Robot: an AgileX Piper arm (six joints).
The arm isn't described. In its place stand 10 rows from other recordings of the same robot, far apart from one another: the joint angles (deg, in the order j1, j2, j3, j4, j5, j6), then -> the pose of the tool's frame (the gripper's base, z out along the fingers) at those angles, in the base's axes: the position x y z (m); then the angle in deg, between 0 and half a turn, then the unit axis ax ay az.
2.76 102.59 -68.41 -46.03 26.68 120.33 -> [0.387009 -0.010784 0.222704 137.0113 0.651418 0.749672 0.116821]
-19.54 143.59 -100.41 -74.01 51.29 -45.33 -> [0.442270 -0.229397 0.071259 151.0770 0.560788 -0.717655 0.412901]
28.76 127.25 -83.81 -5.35 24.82 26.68 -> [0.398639 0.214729 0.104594 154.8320 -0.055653 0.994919 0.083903]
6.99 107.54 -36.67 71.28 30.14 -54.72 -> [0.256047 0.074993 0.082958 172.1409 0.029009 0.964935 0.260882]
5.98 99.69 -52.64 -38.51 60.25 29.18 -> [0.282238 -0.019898 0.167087 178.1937 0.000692 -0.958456 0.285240]
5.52 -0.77 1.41 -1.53 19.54 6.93 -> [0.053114 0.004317 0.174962 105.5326 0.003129 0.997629 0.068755]
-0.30 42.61 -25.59 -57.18 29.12 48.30 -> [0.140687 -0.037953 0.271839 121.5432 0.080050 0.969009 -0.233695]
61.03 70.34 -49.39 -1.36 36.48 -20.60 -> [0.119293 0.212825 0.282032 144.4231 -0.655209 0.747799 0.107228]
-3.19 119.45 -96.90 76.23 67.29 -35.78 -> [0.449494 0.056607 0.265613 153.7975 -0.017067 0.835766 0.548820]
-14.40 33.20 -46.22 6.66 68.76 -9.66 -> [0.074028 -0.008851 0.338487 140.2359 0.043084 0.998974 -0.013937]
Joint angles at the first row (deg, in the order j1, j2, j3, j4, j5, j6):
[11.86, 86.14, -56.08, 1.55, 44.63, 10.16]
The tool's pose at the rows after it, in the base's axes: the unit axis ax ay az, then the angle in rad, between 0 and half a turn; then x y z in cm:
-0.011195 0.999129 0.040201 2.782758 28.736 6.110 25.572
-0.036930 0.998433 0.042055 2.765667 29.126 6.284 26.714
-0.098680 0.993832 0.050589 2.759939 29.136 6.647 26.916
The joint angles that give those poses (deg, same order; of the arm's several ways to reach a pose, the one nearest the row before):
[11.86, 85.91, -60.52, 0.61, 48.54, 10.26]
[11.86, 85.91, -63.06, 1.33, 50.11, 6.97]
[11.86, 85.92, -63.46, 4.23, 50.22, -1.55]

